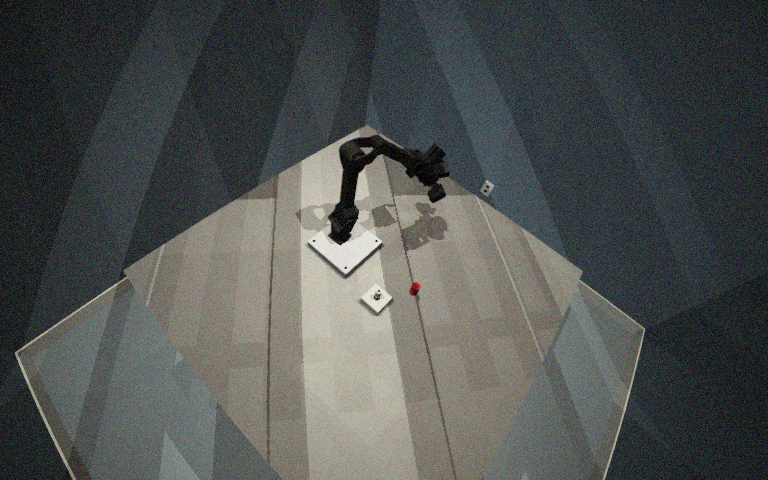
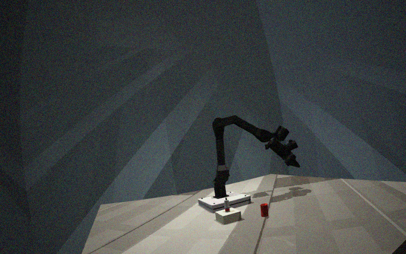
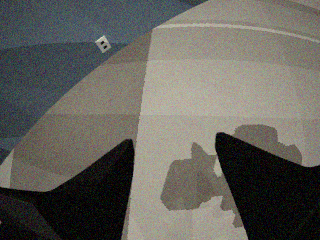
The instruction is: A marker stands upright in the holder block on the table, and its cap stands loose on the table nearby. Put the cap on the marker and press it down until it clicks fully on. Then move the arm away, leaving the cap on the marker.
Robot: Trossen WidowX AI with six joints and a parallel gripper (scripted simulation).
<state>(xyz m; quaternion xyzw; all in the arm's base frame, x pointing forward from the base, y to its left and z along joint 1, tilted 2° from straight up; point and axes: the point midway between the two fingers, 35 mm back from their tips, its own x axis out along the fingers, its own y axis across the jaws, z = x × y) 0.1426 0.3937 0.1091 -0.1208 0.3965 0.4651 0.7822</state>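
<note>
The red cap is 190 mm ahead of my gripper tip, 390 mm to the right of it and 100 mm below it. Also, from my gripper tip: holder block (120 mm ahead, 510 mm to the right, 110 mm below).
</note>
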